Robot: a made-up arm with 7 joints. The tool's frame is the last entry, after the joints. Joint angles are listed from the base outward. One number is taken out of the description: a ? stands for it. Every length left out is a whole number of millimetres.
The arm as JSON. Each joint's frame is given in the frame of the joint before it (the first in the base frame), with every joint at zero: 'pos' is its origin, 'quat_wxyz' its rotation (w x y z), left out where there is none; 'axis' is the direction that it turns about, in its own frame. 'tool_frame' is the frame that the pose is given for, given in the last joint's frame.
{
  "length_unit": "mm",
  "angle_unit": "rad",
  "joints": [
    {
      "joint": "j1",
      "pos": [
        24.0,
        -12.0,
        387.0
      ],
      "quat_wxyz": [
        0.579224,
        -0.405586,
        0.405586,
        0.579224
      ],
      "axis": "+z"
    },
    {
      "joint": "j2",
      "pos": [
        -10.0,
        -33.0,
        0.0
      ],
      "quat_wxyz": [
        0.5,
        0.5,
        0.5,
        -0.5
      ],
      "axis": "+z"
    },
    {
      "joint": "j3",
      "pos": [
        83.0,
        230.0,
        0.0
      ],
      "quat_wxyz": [
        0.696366,
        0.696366,
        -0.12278,
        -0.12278
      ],
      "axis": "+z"
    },
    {
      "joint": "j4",
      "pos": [
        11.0,
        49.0,
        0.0
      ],
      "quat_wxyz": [
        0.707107,
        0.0,
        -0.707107,
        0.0
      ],
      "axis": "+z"
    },
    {
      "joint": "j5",
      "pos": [
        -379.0,
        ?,
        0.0
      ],
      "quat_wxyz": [
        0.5,
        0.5,
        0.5,
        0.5
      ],
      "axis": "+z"
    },
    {
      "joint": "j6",
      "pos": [
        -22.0,
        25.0,
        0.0
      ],
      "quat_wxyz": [
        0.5,
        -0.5,
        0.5,
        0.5
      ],
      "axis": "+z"
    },
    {
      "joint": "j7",
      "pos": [
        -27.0,
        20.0,
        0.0
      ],
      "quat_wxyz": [
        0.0,
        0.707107,
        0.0,
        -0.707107
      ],
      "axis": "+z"
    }
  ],
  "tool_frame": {
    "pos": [
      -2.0,
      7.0,
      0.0
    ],
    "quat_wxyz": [
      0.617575,
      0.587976,
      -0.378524,
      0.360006
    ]
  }
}
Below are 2 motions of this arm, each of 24 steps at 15 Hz.
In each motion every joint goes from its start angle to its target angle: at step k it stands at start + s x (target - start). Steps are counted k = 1, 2, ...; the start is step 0. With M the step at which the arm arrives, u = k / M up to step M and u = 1 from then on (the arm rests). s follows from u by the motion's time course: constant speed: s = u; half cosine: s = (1 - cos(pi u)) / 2; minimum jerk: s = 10 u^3 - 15 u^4 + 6 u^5.
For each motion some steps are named. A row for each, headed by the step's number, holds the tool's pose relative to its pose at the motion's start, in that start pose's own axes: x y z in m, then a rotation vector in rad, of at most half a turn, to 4 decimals.
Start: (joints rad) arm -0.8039 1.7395 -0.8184 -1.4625 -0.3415 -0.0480 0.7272
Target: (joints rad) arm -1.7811 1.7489 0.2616 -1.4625 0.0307 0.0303 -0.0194
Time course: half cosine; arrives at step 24
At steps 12, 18, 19, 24:
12: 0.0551 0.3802 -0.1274 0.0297 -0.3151 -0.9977
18: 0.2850 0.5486 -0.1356 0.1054 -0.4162 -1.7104
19: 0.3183 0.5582 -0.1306 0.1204 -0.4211 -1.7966
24: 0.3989 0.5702 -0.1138 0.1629 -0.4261 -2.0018

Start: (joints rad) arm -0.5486 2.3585 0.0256 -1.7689 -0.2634 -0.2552 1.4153
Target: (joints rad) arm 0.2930 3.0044 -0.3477 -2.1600 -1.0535 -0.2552 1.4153
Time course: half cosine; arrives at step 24
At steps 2, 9, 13, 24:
2: -0.0017 -0.0080 0.0023 -0.0220 0.0083 0.0218
9: -0.0015 -0.1470 0.0509 -0.3691 0.1030 0.4267
13: 0.0450 -0.2593 0.0997 -0.6207 0.1106 0.8234
24: 0.2004 -0.3848 0.1638 -0.8978 -0.0443 1.5413

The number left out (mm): -41.0
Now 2 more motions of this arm.
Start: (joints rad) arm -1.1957 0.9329 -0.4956 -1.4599 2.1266 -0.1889 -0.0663
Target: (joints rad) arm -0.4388 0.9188 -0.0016 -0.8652 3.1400 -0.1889 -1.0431
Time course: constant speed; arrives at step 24
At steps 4, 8, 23, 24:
4: -0.0043 0.0705 -0.0210 0.0618 -0.0591 -0.2085
8: 0.0030 0.1440 -0.0422 0.1183 -0.1145 -0.4186
23: 0.1475 0.4111 -0.1233 0.3048 -0.3111 -1.1876
24: 0.1639 0.4263 -0.1287 0.3167 -0.3251 -1.2363

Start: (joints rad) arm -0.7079 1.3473 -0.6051 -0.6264 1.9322 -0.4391 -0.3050
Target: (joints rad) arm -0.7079 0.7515 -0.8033 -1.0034 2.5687 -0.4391 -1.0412
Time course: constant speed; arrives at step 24
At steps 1, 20, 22, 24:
1: 0.0126 -0.0108 0.0126 -0.0066 0.0271 0.0154
20: 0.3357 -0.1665 0.1450 -0.1423 0.5511 0.3971
22: 0.3747 -0.1760 0.1455 -0.1562 0.6050 0.4492
24: 0.4136 -0.1840 0.1434 -0.1695 0.6583 0.5038

